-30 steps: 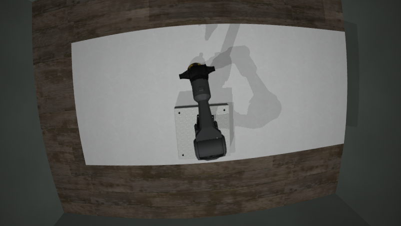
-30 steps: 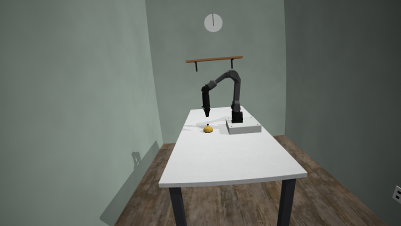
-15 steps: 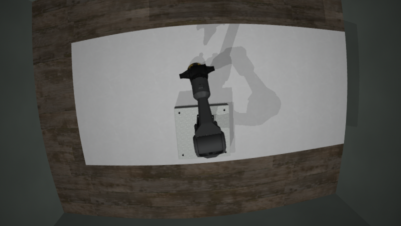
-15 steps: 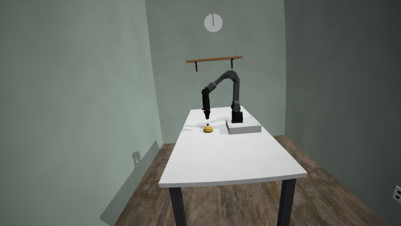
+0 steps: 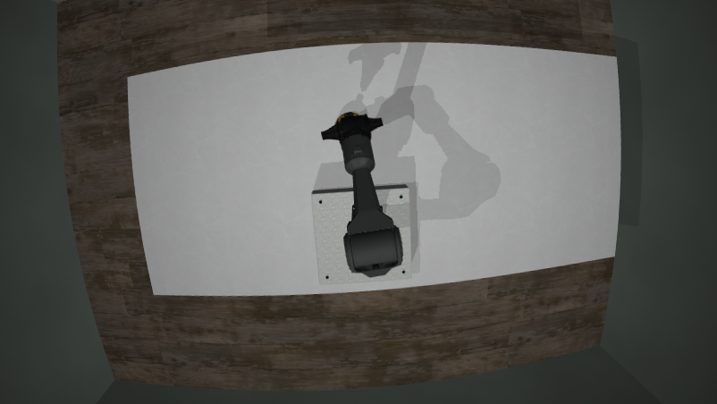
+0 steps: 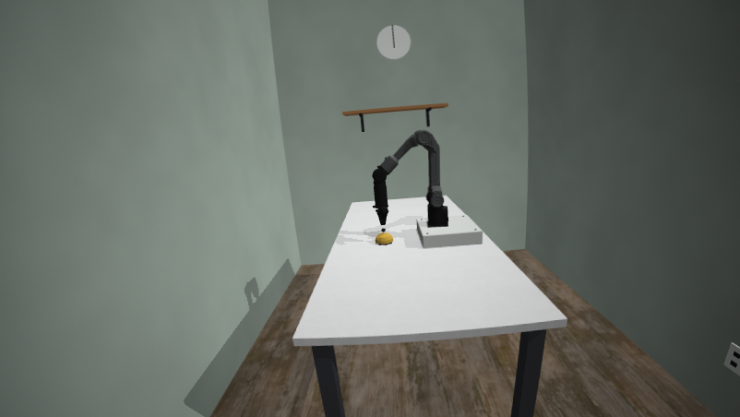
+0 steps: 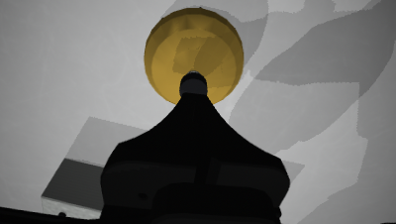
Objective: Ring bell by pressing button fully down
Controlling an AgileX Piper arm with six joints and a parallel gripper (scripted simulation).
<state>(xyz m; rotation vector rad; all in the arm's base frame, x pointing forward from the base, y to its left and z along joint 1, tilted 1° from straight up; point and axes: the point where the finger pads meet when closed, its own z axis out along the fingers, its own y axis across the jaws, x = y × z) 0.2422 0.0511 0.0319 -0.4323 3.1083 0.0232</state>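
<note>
The bell button is 4 cm below my hand. Also, from my hand: bell: 5 cm below.
</note>
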